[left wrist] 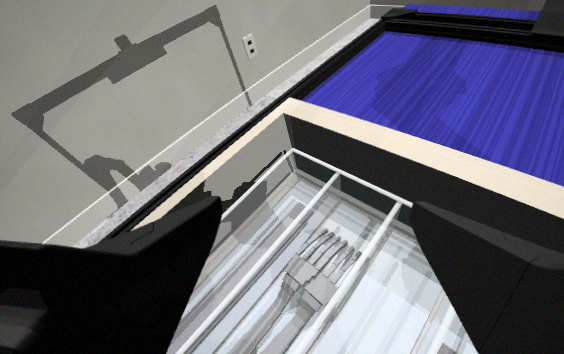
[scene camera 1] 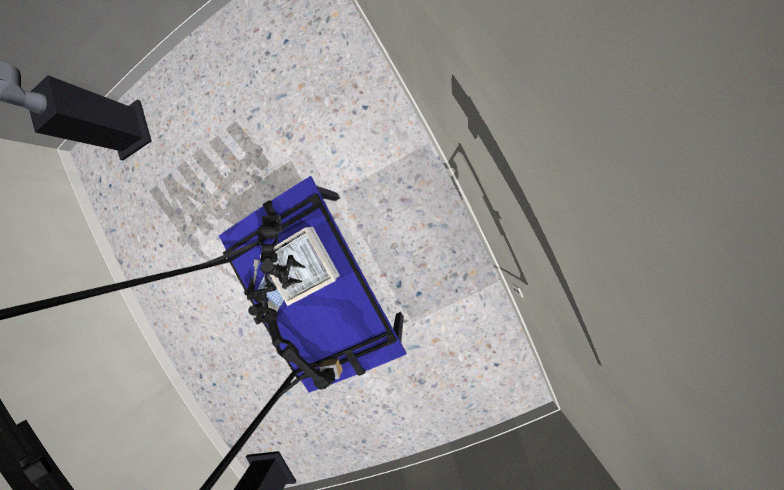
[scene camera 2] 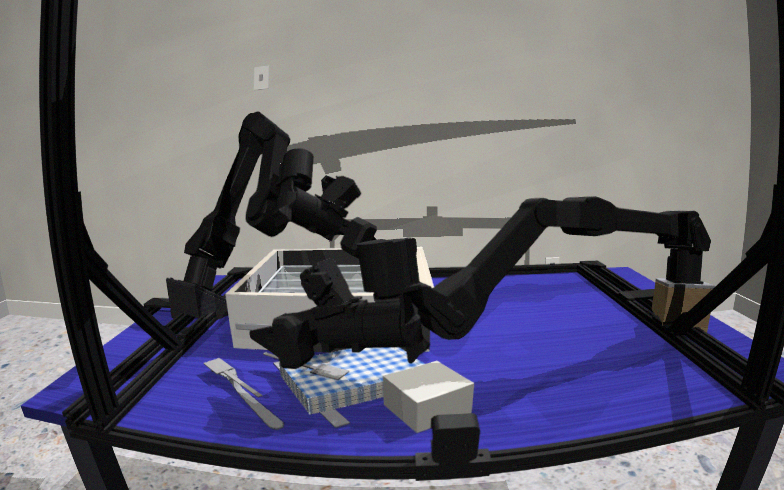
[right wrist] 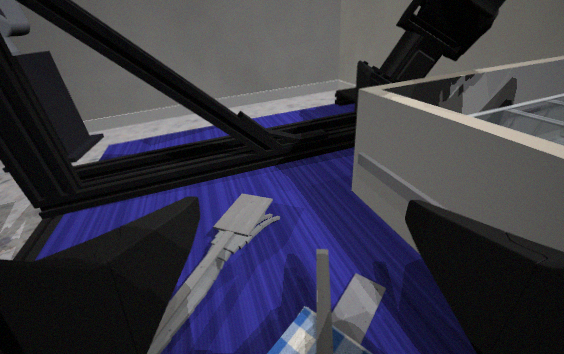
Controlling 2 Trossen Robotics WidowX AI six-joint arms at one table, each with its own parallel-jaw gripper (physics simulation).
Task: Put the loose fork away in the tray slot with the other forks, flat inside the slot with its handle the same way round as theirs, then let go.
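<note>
Loose cutlery (scene camera 2: pixel 254 404) (right wrist: pixel 200 285) overlaps on the table, left of the checked cloth in scene camera 2; curved fork tines (right wrist: pixel 266 222) show beside a flat end in the right wrist view. Which handle belongs to the fork is unclear. The tray (scene camera 1: pixel 326 254) (scene camera 2: pixel 254 312) (left wrist: pixel 425 147) (right wrist: pixel 395 130) holds several forks (left wrist: pixel 307 282) lying in a slot, tines toward its far wall in the left wrist view. My left gripper (scene camera 1: pixel 299 273) (left wrist: pixel 315 208) is open and empty over the fork slot; scene camera 2 hides its fingers. My right gripper (scene camera 2: pixel 266 347) (right wrist: pixel 304 208) is open and empty above the cutlery and cloth.
A blue-and-white checked cloth stack (scene camera 2: pixel 346 384) (right wrist: pixel 295 336) carries more cutlery, and a handle end (scene camera 2: pixel 334 417) sticks out beside it. A pale box (scene camera 2: pixel 427 392) stands to its right. A brown box (scene camera 2: pixel 682 306) is at the far right. Black frame rails border the table.
</note>
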